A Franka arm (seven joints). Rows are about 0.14 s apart.
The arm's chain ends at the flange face. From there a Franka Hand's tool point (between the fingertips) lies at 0.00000 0.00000 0.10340 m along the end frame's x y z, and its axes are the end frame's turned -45 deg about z.
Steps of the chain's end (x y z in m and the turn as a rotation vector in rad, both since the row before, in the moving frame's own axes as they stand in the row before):
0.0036, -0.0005, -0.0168, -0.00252, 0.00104, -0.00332
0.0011, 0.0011, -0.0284, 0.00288, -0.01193, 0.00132
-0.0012, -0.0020, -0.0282, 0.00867, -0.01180, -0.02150
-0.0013, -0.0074, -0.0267, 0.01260, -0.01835, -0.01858
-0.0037, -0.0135, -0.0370, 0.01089, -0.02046, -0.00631
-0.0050, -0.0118, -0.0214, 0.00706, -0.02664, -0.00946
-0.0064, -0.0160, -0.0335, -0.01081, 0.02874, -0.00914
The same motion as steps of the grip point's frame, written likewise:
0.0028, 0.0025, -0.0168, -0.00252, -0.00105, -0.00332
-0.0007, 0.0005, -0.0284, 0.01047, -0.00640, 0.00132
0.0003, -0.0038, -0.0282, 0.01447, -0.00221, -0.02150
0.0039, -0.0084, -0.0267, 0.02188, -0.00407, -0.01858
0.0062, -0.0145, -0.0370, 0.02217, -0.00677, -0.00631
0.0034, -0.0143, -0.0214, 0.02383, -0.01385, -0.00946
0.0081, -0.0130, -0.0335, -0.02797, 0.01268, -0.00914

